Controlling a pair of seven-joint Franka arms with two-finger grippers.
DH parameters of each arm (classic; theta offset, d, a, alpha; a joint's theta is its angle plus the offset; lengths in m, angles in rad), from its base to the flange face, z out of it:
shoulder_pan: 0 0.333 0 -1.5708
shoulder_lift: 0 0 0 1.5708
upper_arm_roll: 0 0.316 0.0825 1.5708
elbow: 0 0 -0.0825 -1.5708
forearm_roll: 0 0.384 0 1.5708
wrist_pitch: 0 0 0.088 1.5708
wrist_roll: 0 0.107 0 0
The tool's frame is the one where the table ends.
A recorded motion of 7 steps. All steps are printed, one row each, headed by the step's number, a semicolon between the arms.
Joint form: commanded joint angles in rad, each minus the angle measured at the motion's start. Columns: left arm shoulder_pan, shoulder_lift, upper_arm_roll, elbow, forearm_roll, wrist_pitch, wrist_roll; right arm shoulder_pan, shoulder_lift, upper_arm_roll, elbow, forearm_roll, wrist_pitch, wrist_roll.
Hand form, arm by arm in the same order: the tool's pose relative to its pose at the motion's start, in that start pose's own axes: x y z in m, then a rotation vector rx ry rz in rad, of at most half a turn. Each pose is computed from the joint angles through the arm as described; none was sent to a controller.
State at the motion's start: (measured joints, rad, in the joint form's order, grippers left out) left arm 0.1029 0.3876 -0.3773 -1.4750 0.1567 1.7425 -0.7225; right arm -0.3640 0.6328 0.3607 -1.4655 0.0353 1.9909 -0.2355
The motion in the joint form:
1: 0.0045 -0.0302 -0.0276 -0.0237 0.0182 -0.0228 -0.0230; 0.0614 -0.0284 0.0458 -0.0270 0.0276 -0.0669 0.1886
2: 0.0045 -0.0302 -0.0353 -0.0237 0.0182 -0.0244 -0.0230; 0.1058 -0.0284 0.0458 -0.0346 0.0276 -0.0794 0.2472
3: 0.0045 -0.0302 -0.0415 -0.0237 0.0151 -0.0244 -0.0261; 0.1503 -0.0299 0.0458 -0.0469 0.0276 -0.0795 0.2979
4: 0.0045 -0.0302 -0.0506 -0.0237 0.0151 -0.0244 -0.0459; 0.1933 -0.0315 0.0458 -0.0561 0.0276 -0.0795 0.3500
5: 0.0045 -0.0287 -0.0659 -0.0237 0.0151 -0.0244 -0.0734; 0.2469 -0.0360 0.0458 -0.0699 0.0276 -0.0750 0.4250
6: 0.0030 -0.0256 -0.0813 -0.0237 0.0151 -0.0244 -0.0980; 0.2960 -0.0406 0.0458 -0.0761 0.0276 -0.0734 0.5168
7: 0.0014 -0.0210 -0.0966 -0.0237 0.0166 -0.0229 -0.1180; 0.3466 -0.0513 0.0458 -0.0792 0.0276 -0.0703 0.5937
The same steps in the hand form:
1: -0.0164 0.0042 -0.0074 0.0259 0.0044 0.0039; -0.0008 -0.0757 0.0111 0.0424 -0.0805 0.0944
2: -0.0193 0.0074 -0.0079 0.0248 0.0030 0.0113; -0.0009 -0.1054 0.0231 0.0372 -0.1137 0.1104
3: -0.0217 0.0102 -0.0084 0.0209 0.0008 0.0137; -0.0021 -0.1351 0.0353 0.0292 -0.1374 0.1184
4: -0.0251 0.0141 -0.0092 0.0184 0.0006 0.0026; -0.0041 -0.1637 0.0458 0.0199 -0.1569 0.1291
5: -0.0305 0.0207 -0.0096 0.0147 -0.0011 -0.0101; -0.0085 -0.1994 0.0580 0.0051 -0.1761 0.1521
6: -0.0365 0.0281 -0.0092 0.0117 -0.0044 -0.0182; -0.0131 -0.2319 0.0662 -0.0114 -0.1883 0.1956
7: -0.0421 0.0356 -0.0080 0.0090 -0.0071 -0.0215; -0.0187 -0.2663 0.0693 -0.0270 -0.1893 0.2213

